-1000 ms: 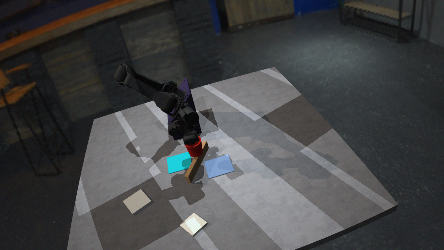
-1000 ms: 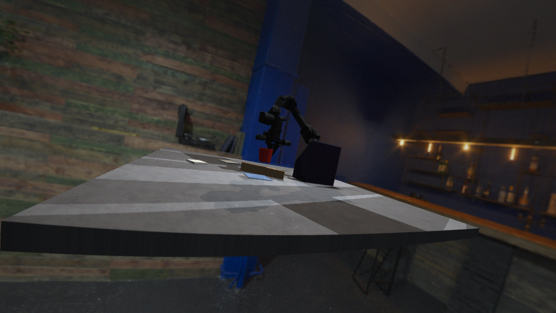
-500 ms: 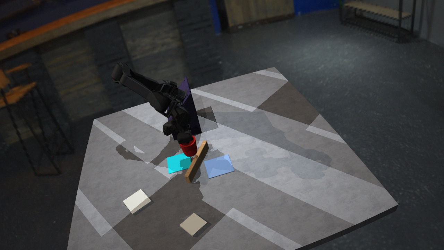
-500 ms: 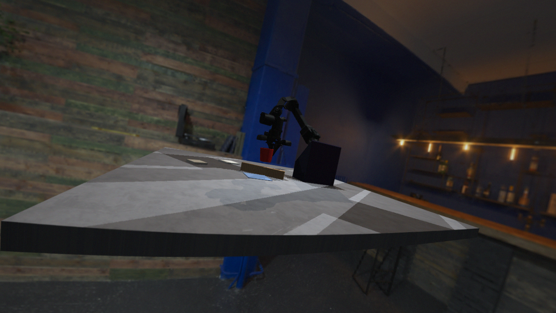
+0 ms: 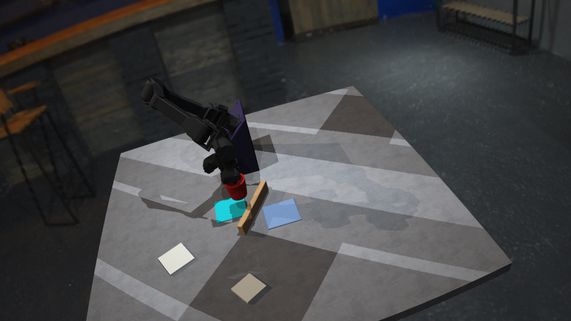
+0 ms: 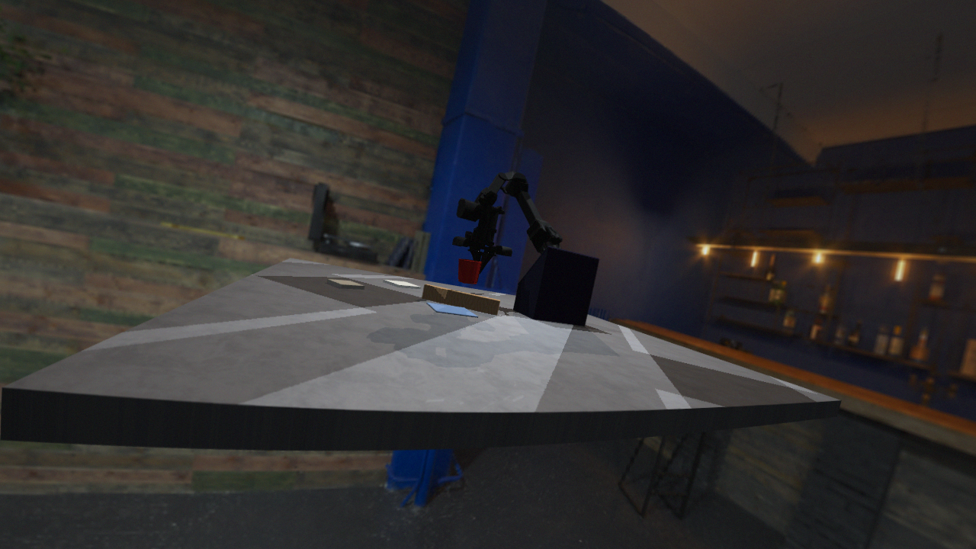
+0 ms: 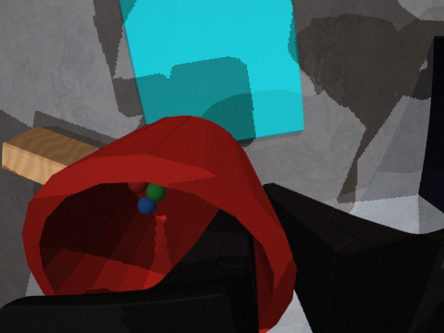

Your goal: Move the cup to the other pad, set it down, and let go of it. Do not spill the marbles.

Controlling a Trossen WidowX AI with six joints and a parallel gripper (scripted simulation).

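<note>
Right now my gripper tip is 10 mm short of the cyan pad, 50 mm to the left of it and 120 mm above it. Round my gripper tip: red cup: 30 mm ahead; then wooden bar: 50 mm ahead, 40 mm to the left, 90 mm below; then pale blue pad: 90 mm ahead, 130 mm to the left, 120 mm below.
</note>
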